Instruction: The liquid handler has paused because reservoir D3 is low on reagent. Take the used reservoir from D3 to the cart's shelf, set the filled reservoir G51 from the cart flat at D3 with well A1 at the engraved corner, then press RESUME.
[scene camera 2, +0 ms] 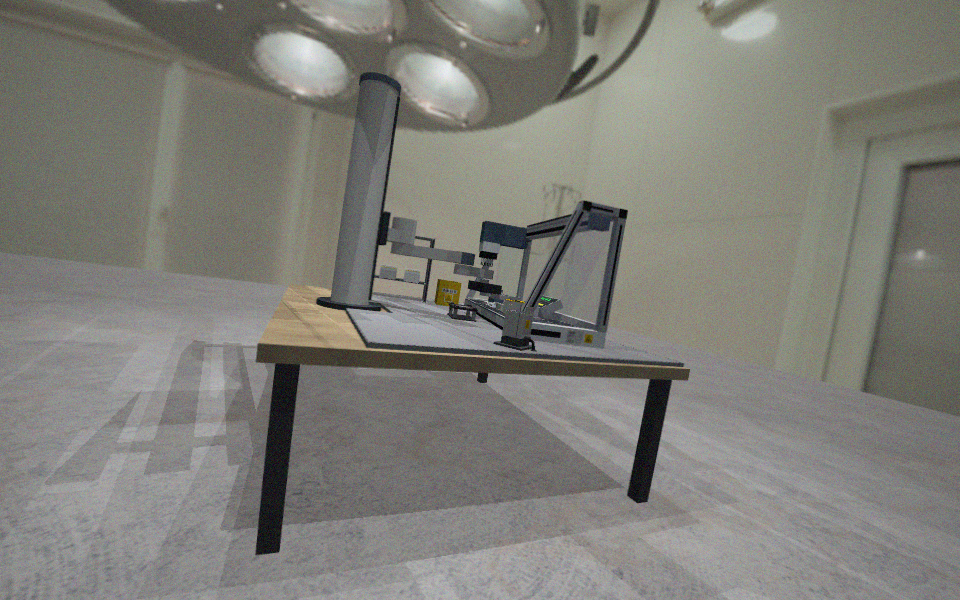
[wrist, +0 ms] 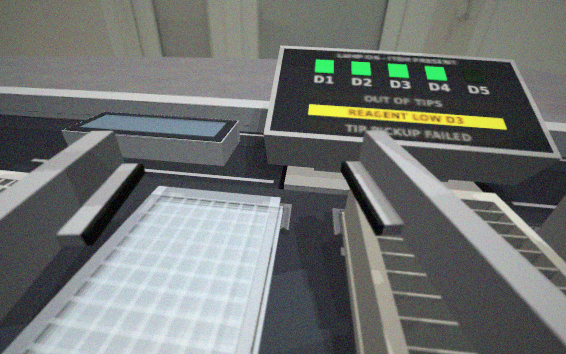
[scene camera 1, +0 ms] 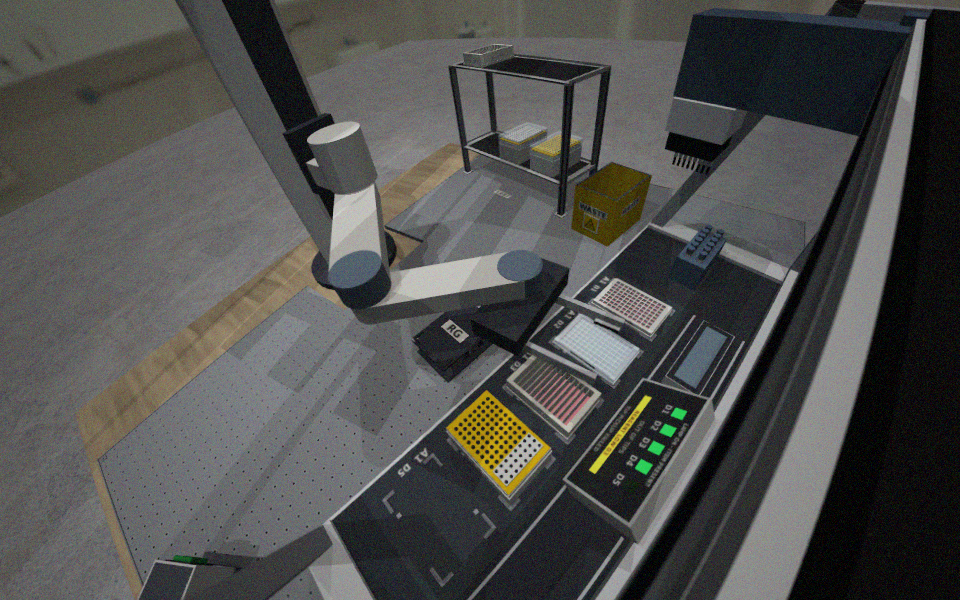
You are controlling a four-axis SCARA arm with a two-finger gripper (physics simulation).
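Where they show: gripper, between the fingertips: (scene camera 2: 513, 298) (wrist: 245, 150) (scene camera 1: 610, 350); arm's base, origin of its link: (scene camera 2: 349, 306).
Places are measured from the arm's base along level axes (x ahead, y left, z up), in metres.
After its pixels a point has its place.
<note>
The used reservoir (scene camera 1: 553, 394) {x 0.688, y -0.112, z 0.094 m} (wrist: 367, 270) {x 0.691, y -0.061, z 0.092 m}, with pink liquid in its channels, sits flat at D3. My gripper (scene camera 1: 584, 345) (wrist: 245, 150) {x 0.735, y -0.012, z 0.123 m} is open and empty. Its fingers straddle the clear-white plate (scene camera 1: 596, 348) {x 0.709, y 0.016, z 0.072 m} (wrist: 190, 260) {x 0.712, y 0.015, z 0.077 m} at D2 from above, and the right finger hangs over the near edge of the D3 reservoir in the wrist view. A pale open box (scene camera 1: 488, 55) {x 0.150, y 0.545, z 0.387 m} stands on the top of the cart (scene camera 1: 567, 148); no G51 label is readable on it. The status panel (scene camera 1: 601, 488) {x 0.801, y -0.207, z 0.131 m} (wrist: 290, 100) {x 0.820, y -0.043, z 0.123 m} shows REAGENT LOW D3 lit, with D1 to D4 green. The RESUME lettering is not readable.
A yellow tip rack (scene camera 1: 488, 431) {x 0.643, y -0.222, z 0.125 m} sits at D4 and a pink-welled plate (scene camera 1: 632, 306) {x 0.732, y 0.140, z 0.073 m} at D1. A black RG stand (scene camera 1: 447, 343) {x 0.463, y -0.111, z 0.063 m} is beside the deck. A yellow waste box (scene camera 1: 612, 203) {x 0.598, y 0.363, z 0.138 m} stands by the cart. The pipetting head (scene camera 1: 700, 127) {x 0.731, y 0.296, z 0.357 m} hangs above the deck's far end.
</note>
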